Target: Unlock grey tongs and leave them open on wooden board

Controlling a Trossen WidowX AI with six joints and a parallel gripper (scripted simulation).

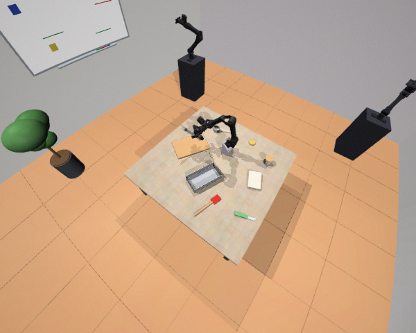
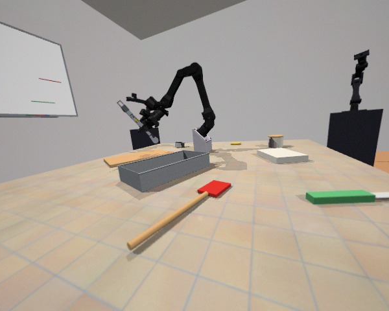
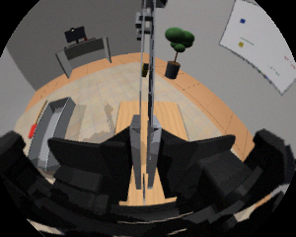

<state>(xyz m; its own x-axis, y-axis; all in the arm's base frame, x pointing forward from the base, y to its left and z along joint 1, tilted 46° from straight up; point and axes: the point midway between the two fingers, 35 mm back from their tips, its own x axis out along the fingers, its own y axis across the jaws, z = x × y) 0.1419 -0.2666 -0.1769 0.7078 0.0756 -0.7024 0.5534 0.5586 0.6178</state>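
Now: the wooden board 150 mm below my gripper tip, 30 mm to the right of it and 10 mm behind it. Also, from my gripper tip: white block 730 mm to the left, 140 mm below; grey roasting tin 310 mm to the left, 240 mm ahead, 130 mm below; yellow disc 510 mm to the left, 430 mm behind, 150 mm below.
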